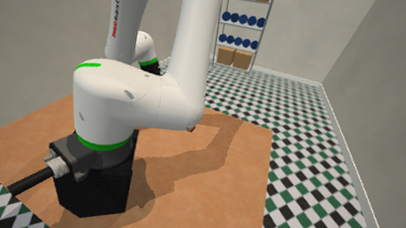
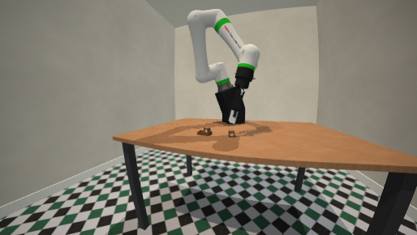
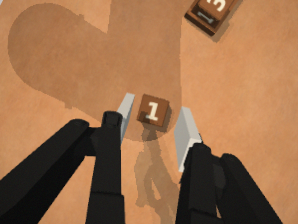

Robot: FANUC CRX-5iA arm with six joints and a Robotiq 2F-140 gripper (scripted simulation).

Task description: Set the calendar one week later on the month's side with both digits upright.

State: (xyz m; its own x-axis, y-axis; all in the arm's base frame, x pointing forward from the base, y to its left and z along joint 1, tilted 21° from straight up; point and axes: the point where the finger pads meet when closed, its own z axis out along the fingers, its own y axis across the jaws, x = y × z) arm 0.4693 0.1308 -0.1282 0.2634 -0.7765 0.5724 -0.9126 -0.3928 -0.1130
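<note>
My hand is 100 mm above the brown cube and 10 mm to the left of it. From my hand the other things lie so: brown calendar tray (160 mm to the right, 100 mm below, 10 mm ahead).
</note>
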